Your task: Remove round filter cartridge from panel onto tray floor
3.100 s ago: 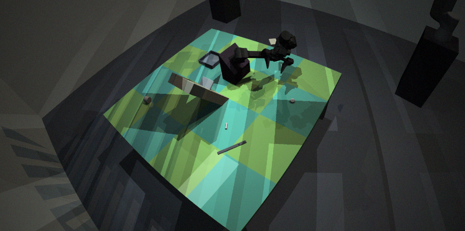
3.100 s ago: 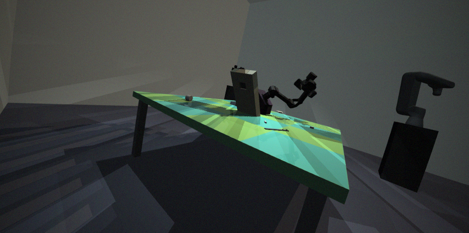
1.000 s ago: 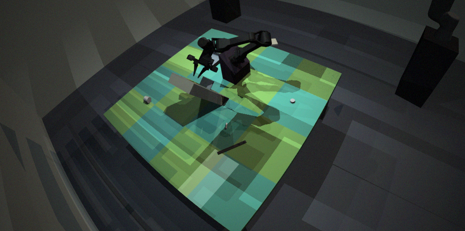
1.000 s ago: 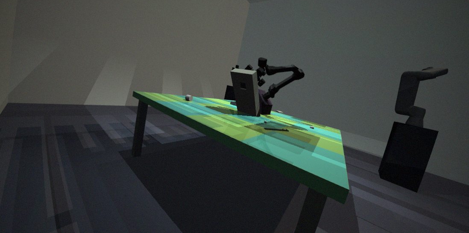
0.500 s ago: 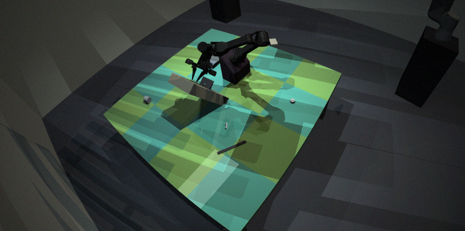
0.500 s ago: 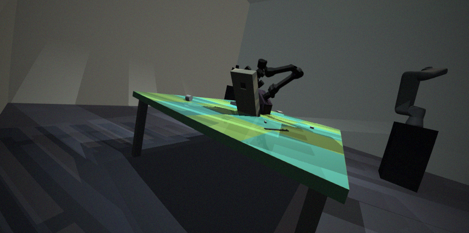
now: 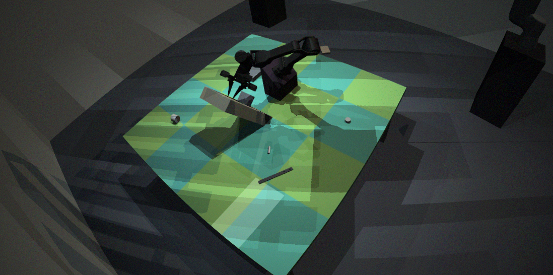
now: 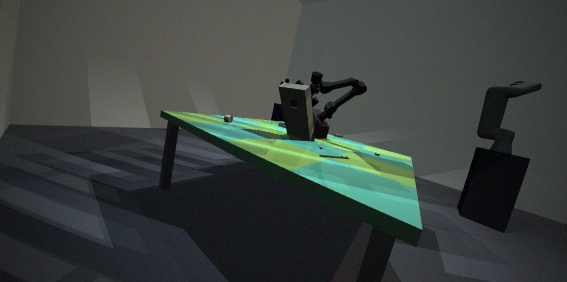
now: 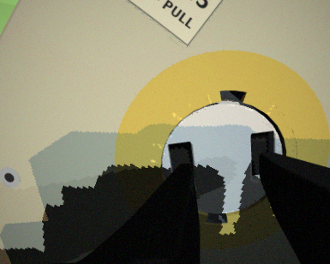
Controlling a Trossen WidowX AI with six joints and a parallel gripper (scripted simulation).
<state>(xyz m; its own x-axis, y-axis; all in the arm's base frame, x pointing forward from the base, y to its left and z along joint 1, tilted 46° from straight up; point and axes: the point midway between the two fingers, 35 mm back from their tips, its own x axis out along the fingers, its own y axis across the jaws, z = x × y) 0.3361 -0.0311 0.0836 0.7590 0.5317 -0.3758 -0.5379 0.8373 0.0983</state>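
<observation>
Right now the round grey filter cartridge is 20 mm ahead of my gripper tip and 10 mm below it. From my gripper tip the other things lie so: small pale peg: 220 mm to the left, 230 mm below; then square grey tray: 370 mm behind, 330 mm to the right, 230 mm below; then service panel: 30 mm behind, 90 mm below.
</observation>
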